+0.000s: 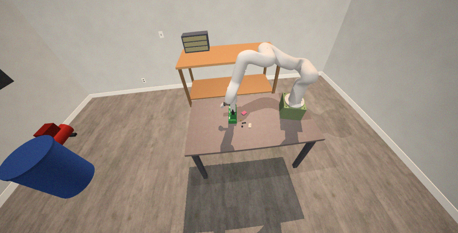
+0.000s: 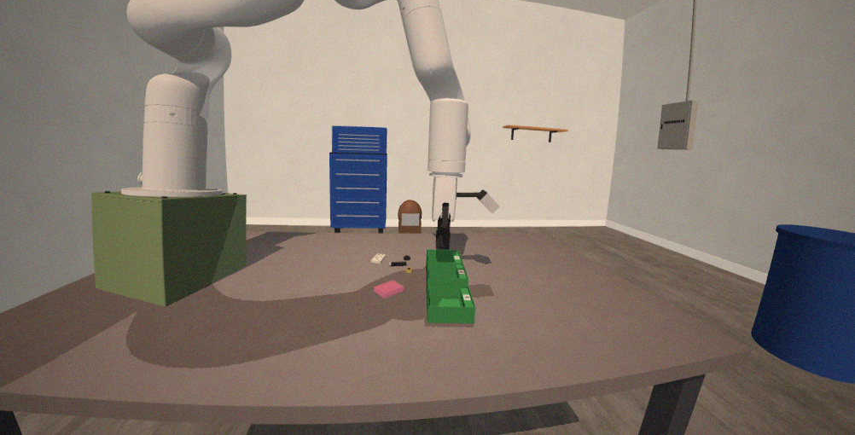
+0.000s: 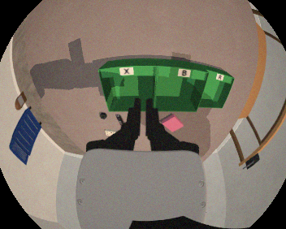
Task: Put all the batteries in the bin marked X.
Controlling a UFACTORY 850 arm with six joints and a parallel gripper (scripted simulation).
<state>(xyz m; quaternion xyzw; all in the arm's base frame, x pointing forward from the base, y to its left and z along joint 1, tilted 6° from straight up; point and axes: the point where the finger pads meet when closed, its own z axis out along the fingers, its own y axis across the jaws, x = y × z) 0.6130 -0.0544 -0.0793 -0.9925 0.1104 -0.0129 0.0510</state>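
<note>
My hand is 10 cm past the black cylinder, 9 cm above it and 8 cm to the right of it. Round my hand: green bin 7 cm below, 6 cm to the right; then black round piece 12 cm to the left, 9 cm below, 7 cm behind; then yellow ring 9 cm below, 7 cm behind, 4 cm to the left.
</note>
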